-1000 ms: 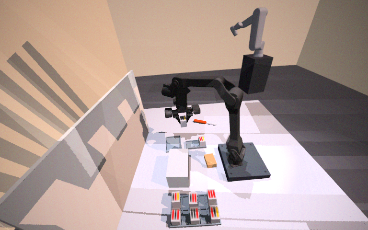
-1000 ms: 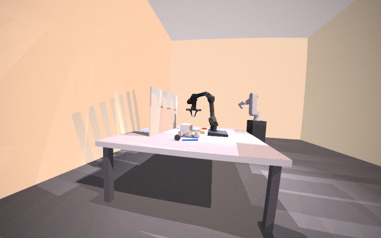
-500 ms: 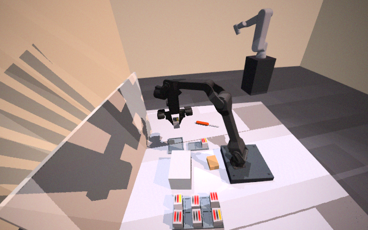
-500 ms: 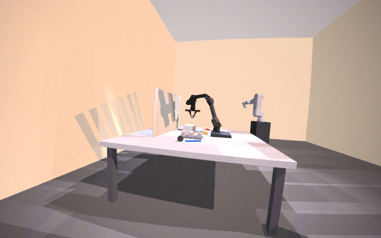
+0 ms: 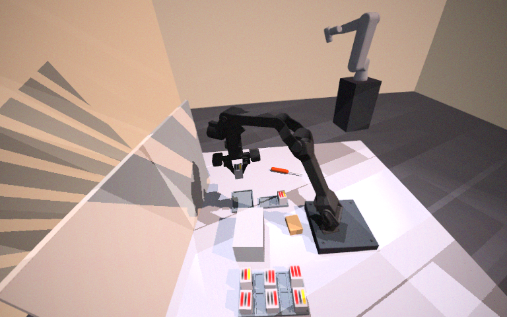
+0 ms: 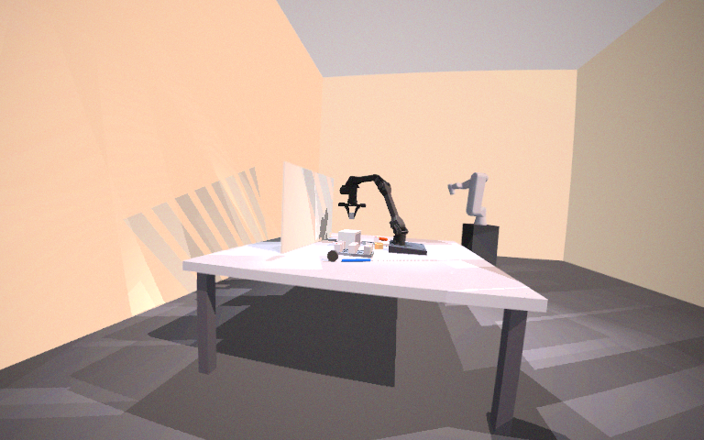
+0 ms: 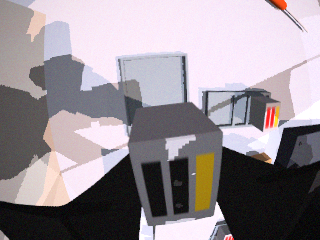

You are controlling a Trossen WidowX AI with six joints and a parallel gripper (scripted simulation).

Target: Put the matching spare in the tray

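My gripper tip is now 170 mm above the grey tray. Round my gripper tip: tan block 180 mm behind, 190 mm to the left, 150 mm below; then blue pen 50 mm behind, 580 mm to the left, 160 mm below.
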